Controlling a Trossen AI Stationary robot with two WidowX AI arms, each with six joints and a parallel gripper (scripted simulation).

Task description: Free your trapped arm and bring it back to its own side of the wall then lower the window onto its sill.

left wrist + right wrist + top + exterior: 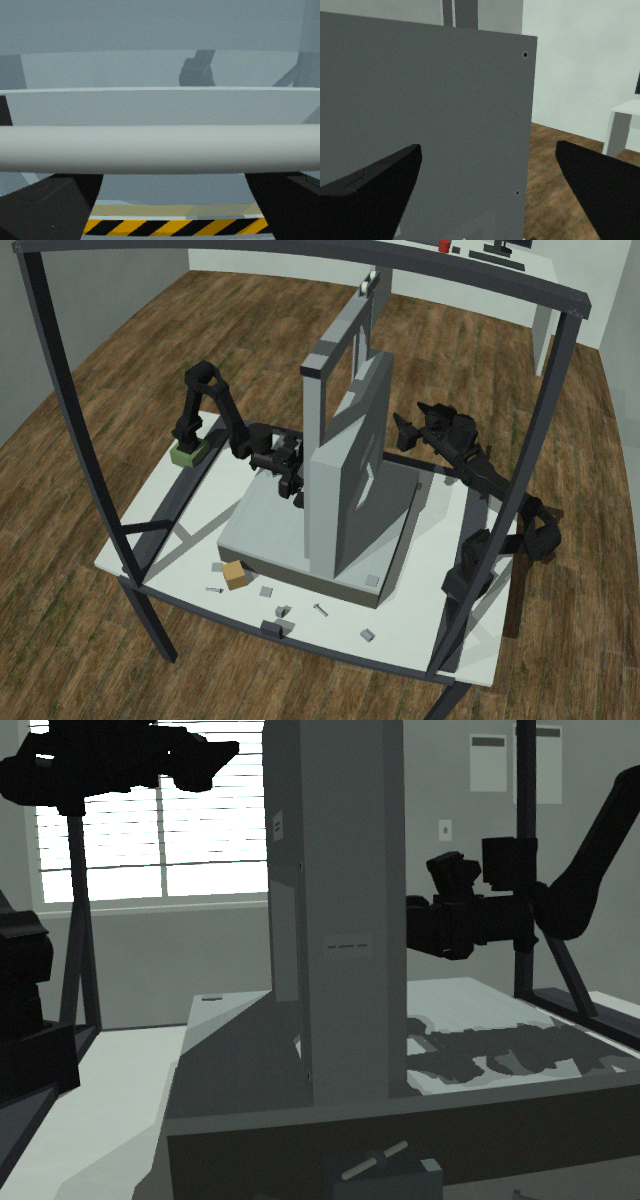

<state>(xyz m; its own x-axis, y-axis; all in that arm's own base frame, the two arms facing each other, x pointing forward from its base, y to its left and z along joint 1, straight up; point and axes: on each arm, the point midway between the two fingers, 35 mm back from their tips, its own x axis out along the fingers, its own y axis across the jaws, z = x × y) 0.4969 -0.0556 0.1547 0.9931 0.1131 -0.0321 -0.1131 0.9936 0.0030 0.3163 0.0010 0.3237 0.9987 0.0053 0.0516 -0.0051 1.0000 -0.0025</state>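
My left gripper is now 6 cm below the window sash, 4 cm to the left of it and 1 cm short of it. The rest, counted from my left hand: box: 30 cm behind, 19 cm below, 7 cm to the left.
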